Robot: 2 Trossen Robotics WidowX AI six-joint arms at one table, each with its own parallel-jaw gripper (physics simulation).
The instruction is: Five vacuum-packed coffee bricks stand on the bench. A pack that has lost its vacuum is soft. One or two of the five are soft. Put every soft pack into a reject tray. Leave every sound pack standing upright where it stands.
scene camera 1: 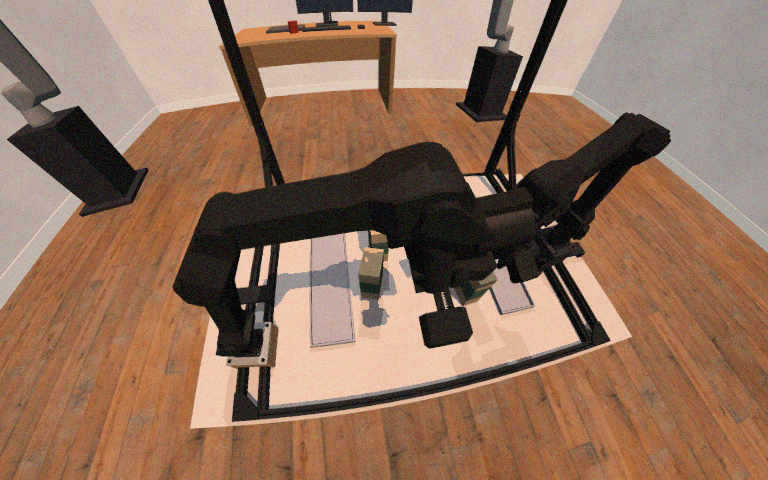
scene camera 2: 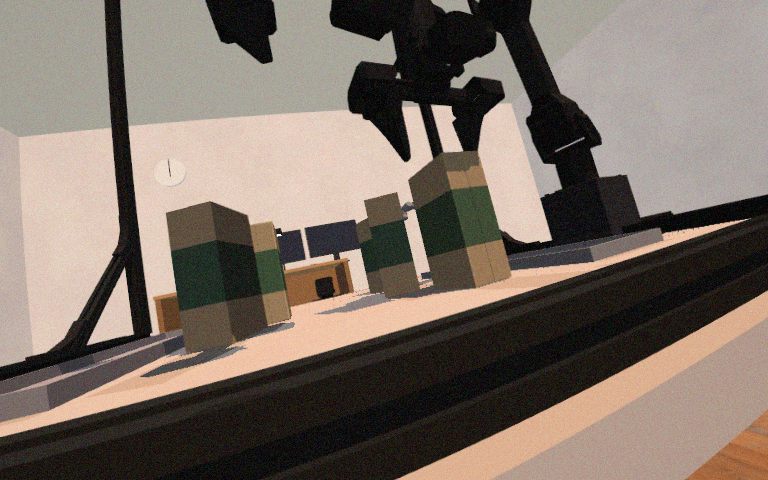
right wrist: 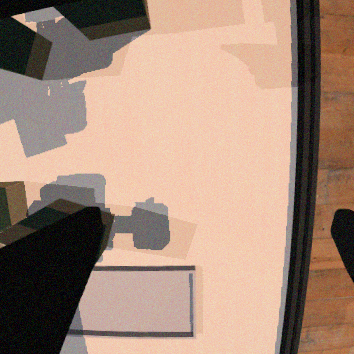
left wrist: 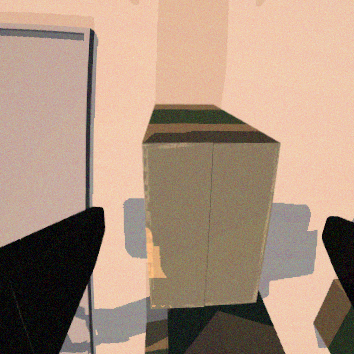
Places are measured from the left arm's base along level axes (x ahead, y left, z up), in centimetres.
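Pixels of known places: left gripper, fingertip midpoint: (scene camera 2: 441, 160) (left wrist: 216, 223); right gripper, fingertip midpoint: (scene camera 1: 432, 297) (scene camera 2: 259, 20) (right wrist: 218, 219); left arm's base, link origin: (scene camera 1: 556, 239) (scene camera 2: 581, 186); right arm's base, link origin: (scene camera 1: 248, 343).
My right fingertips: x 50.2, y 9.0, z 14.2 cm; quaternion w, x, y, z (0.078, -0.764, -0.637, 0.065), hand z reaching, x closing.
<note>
Ahead of a thing's pixels: the offset from my right fingertips to its middle. "*": to the spot under its first point.
Five tan-and-green packs stand upright: right (scene camera 2: 461, 220) (scene camera 1: 475, 291) (left wrist: 210, 225), left front {* dx +7.4, dy -12.2, dz -17.7 cm} (scene camera 2: 206, 277) (scene camera 1: 370, 274) (right wrist: 55, 217), one behind that pack {dx +1.5, dy -27.1, dz -17.4 cm} (scene camera 2: 271, 271) (scene camera 1: 378, 242), and two near the middle, a nearer pack {dx -15.5, dy -20.0, dz -17.3 cm} (scene camera 2: 391, 249) partly covering a farther pack {dx -18.9, dy -30.7, dz -19.3 cm} (scene camera 2: 369, 266). I cannot tell by looking which are soft. My left gripper (scene camera 2: 438, 153) (left wrist: 216, 223) is open above the right pack, its fingers spread to either side. My right gripper (right wrist: 218, 219) is open and empty, high over the bench's front; the rest of it is partly hidden in scene camera 1.
A long flat tray {dx +17.6, dy -23.7, dz -25.2 cm} (scene camera 1: 332, 316) (scene camera 2: 73, 390) (right wrist: 145, 302) lies at the left and another tray {dx -33.9, dy -16.4, dz -25.2 cm} (scene camera 1: 512, 297) (scene camera 2: 623, 249) (left wrist: 45, 125) at the right. A black frame rail {* dx +3.8, dy +13.3, dz -22.5 cm} (scene camera 1: 419, 390) (right wrist: 305, 150) edges the bench front. The arms cross above the middle packs.
</note>
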